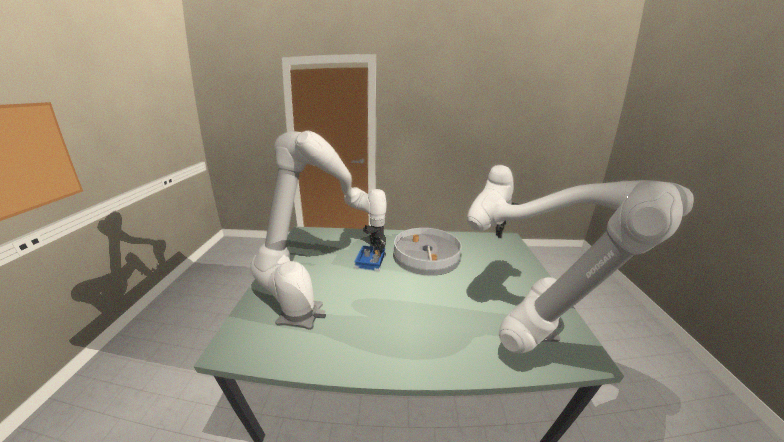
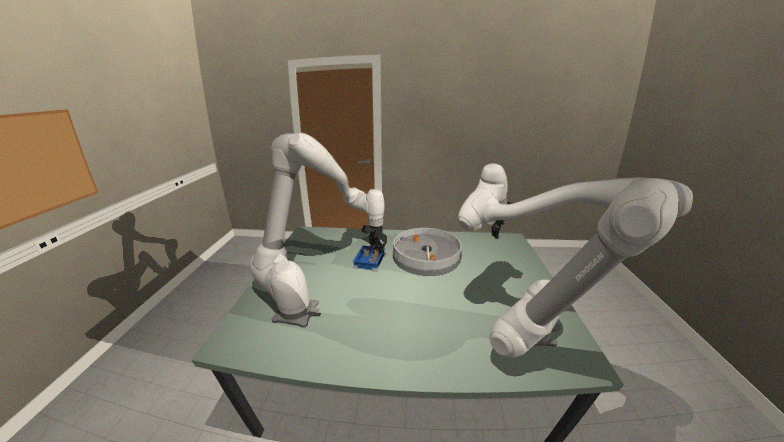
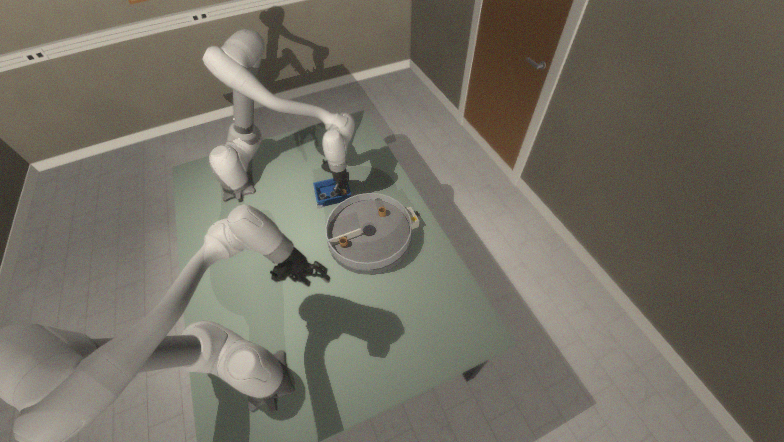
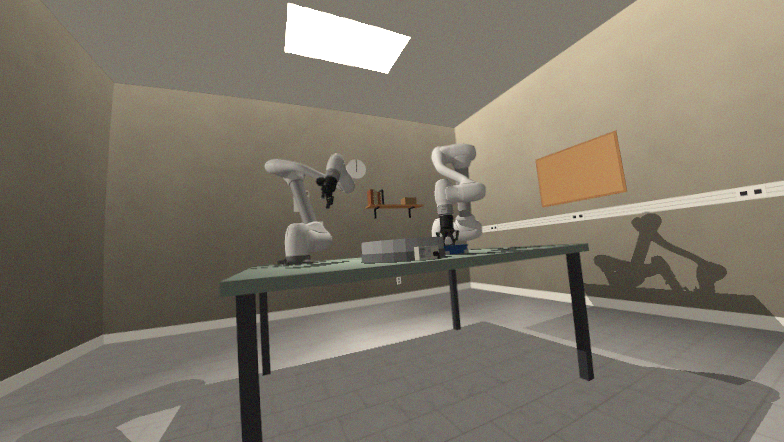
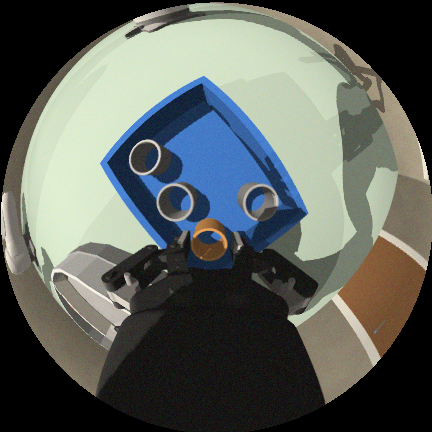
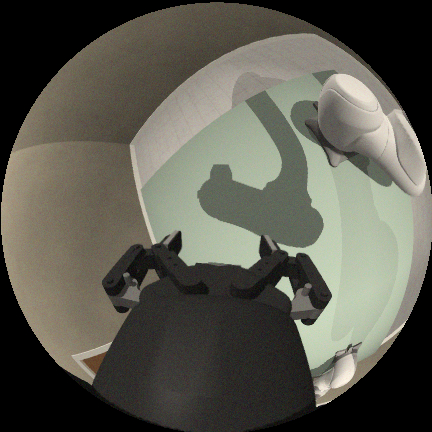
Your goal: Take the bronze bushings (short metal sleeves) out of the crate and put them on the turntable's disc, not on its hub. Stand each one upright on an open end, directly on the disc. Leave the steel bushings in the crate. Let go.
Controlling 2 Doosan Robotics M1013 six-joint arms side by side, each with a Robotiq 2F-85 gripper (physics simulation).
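A bronze bushing [image 5: 209, 241] stands in the blue crate [image 5: 150, 112] [image 3: 316, 193] [image 1: 357, 264], between the open fingers of my left gripper [image 5: 209, 238]. Three grey steel bushings [image 5: 145, 157] [image 5: 175, 202] [image 5: 258, 202] stand in the same crate. On the turntable's disc [image 3: 378, 247], one bronze bushing [image 3: 382, 211] [image 1: 415, 238] stands upright at the door side, and another bronze bushing [image 3: 343, 242] [image 1: 433, 256] stands upright beside the pale bar. The dark hub [image 3: 368, 230] is bare. My right gripper [image 6: 220, 241] [image 3: 319, 272] is open and empty, high above the table.
The turntable's raised grey wall [image 1: 428, 265] [image 4: 387, 251] surrounds the disc, close beside the crate. A pale bar [image 3: 351, 235] reaches from the wall toward the hub. A small pale box [image 3: 413, 217] [image 4: 427, 253] with a dark knob sits on the turntable's outer side.
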